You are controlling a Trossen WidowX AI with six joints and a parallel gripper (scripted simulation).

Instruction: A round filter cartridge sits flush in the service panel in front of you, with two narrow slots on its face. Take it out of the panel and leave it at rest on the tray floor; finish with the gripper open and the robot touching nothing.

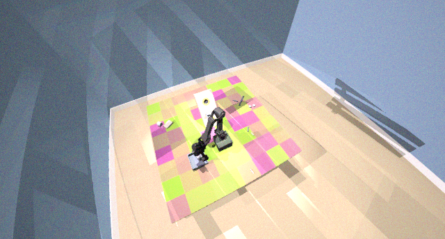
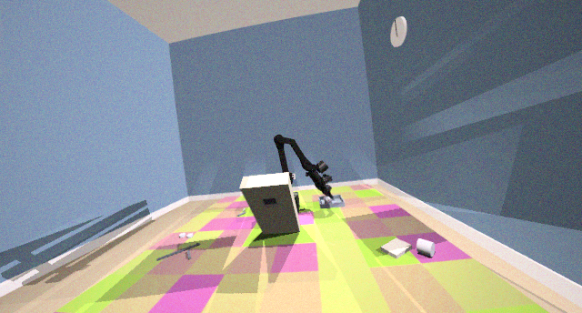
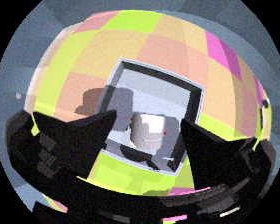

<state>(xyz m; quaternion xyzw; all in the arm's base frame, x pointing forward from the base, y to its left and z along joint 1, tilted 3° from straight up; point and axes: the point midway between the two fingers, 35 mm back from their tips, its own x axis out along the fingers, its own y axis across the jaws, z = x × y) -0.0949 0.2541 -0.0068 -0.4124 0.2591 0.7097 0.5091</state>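
Right now the round cartridge is 1 cm ahead of my gripper tip, 1 cm to the right of it and 2 cm below it. Round my gripper tip: service panel: 43 cm ahead, 23 cm to the right, 10 cm above; then beige block: 48 cm ahead, 24 cm to the left, 4 cm below; then grey tray: 4 cm below.
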